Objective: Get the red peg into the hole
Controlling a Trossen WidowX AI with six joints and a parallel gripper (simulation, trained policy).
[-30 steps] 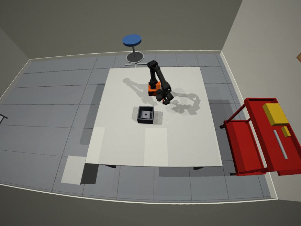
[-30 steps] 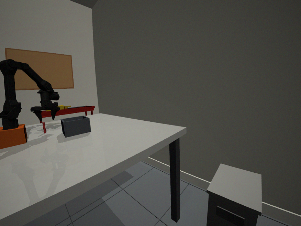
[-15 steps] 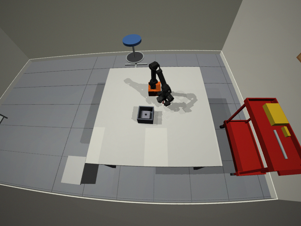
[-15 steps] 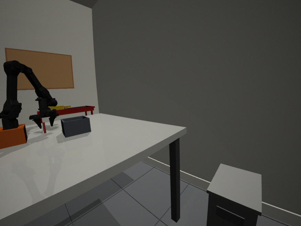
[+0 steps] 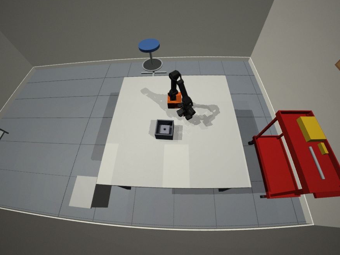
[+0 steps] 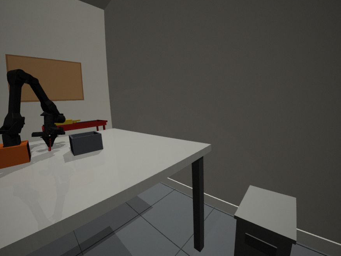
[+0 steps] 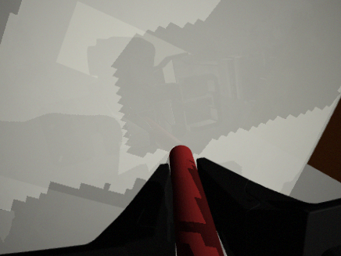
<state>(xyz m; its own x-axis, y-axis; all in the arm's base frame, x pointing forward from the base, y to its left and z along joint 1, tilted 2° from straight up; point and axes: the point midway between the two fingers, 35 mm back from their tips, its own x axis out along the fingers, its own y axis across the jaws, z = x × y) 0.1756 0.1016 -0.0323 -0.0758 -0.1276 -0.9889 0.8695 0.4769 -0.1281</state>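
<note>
Right now the light grey plate is 170 mm ahead of my gripper tip, 190 mm to the right of it and 20 mm above it. From my gripper tip the other things lie so: red peg 10 mm to the left, 10 mm above; dark grey box 170 mm ahead, 190 mm to the right.
</note>
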